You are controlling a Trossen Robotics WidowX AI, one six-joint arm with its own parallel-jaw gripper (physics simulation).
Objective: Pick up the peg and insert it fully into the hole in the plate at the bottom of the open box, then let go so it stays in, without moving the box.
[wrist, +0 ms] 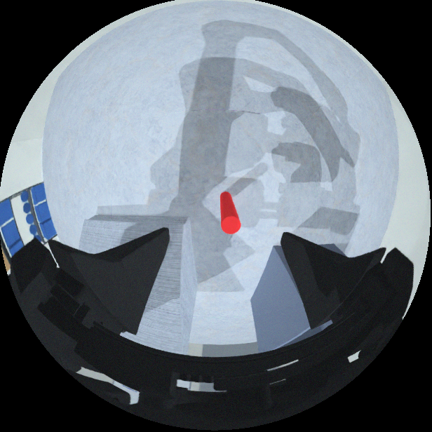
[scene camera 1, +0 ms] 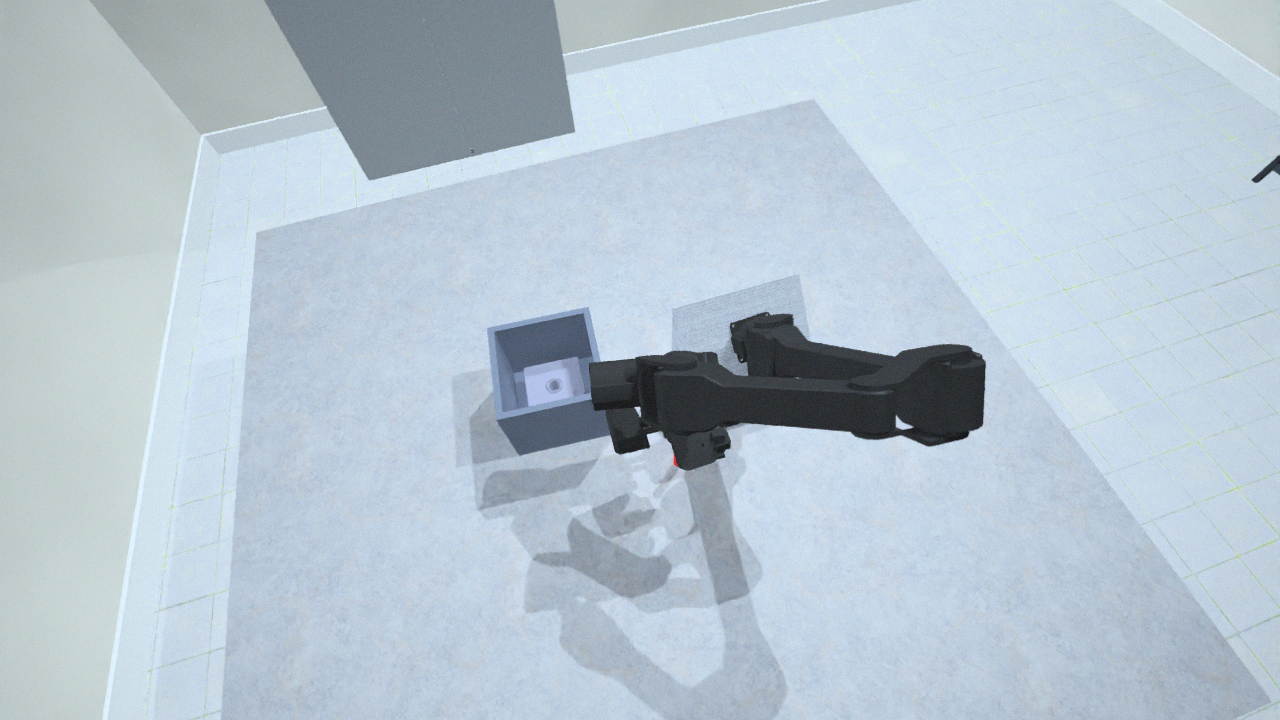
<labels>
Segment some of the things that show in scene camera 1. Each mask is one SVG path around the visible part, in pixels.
My gripper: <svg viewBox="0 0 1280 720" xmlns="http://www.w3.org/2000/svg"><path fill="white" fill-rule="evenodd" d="M739 422L725 422L719 425L719 428L717 426L708 432L697 432L690 436L680 436L663 432L663 435L672 445L679 468L692 470L725 457L725 450L730 449L731 440L725 428L737 425ZM634 407L611 409L605 413L614 450L620 455L650 448L647 434L659 432L654 430L654 427L642 423L641 417L639 417Z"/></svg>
A blue-grey box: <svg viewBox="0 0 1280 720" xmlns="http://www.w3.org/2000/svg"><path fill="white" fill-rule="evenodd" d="M589 307L487 328L496 421L519 456L611 435L605 414L607 410L594 411L591 399L589 363L601 362ZM578 356L586 394L529 406L524 368Z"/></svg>
</labels>
